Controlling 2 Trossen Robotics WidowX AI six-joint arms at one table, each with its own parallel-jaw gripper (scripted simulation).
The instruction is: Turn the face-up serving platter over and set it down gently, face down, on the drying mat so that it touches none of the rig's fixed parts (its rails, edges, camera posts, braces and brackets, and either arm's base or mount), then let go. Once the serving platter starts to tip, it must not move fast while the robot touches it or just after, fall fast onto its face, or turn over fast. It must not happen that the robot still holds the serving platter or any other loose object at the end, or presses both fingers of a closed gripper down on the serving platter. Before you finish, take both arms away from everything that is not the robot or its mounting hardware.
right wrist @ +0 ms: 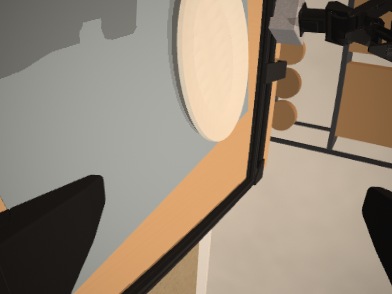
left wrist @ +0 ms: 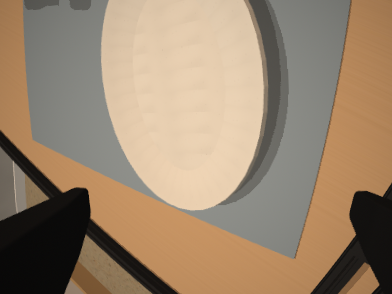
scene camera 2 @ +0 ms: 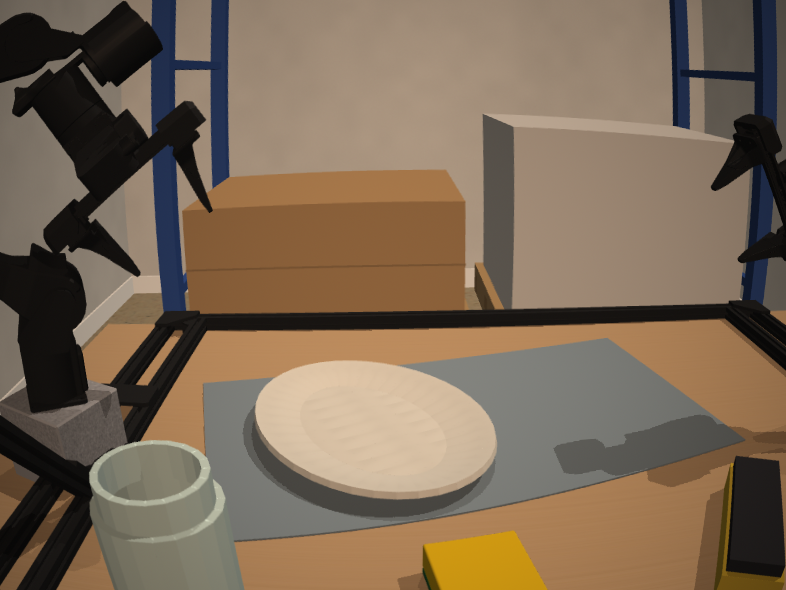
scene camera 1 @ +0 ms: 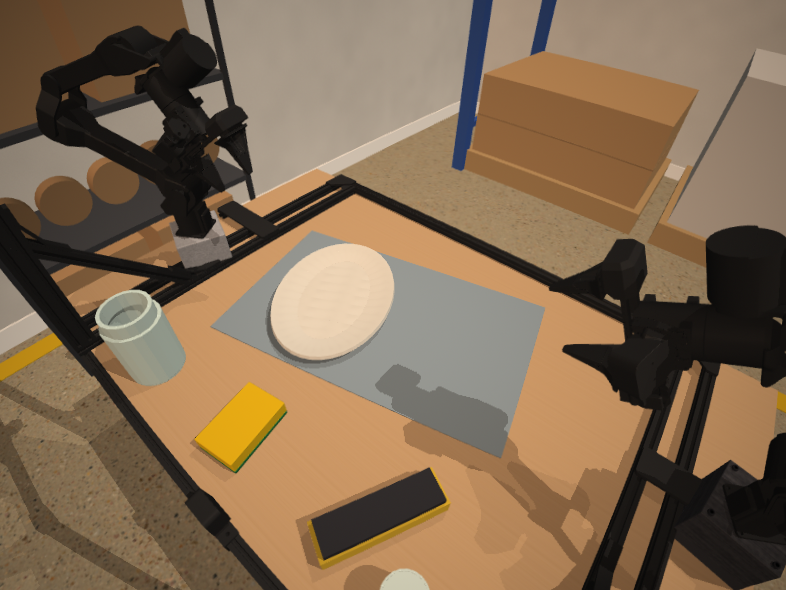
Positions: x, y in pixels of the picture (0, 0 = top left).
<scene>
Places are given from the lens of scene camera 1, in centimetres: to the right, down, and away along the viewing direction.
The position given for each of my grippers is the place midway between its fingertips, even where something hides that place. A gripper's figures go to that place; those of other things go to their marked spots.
my left gripper (scene camera 1: 236, 182): -28, -20, 70
my right gripper (scene camera 1: 556, 319): 20, 3, 49
</scene>
